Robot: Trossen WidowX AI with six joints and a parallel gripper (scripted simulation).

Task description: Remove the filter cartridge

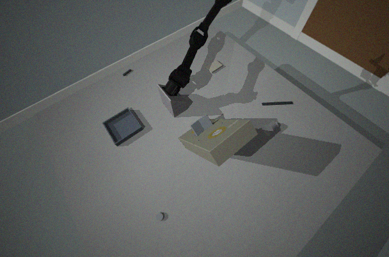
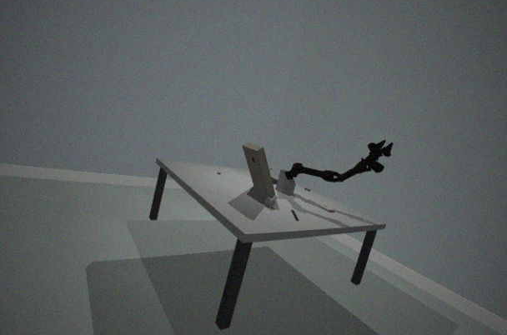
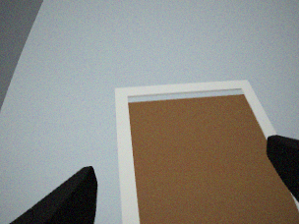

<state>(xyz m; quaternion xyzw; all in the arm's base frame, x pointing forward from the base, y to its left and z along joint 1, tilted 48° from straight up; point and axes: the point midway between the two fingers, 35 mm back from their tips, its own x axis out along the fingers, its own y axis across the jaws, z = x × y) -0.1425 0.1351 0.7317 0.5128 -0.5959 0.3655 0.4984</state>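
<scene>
My gripper tip is 670 mm to the left of the round filter cartridge, 460 mm short of it and 340 mm above it. Round my gripper tip: tray: 930 mm to the right, 560 mm below, 30 mm ahead; beige service panel: 670 mm to the right, 410 mm below, 410 mm ahead; pale block: 560 mm below, 270 mm to the right, 50 mm ahead.
</scene>
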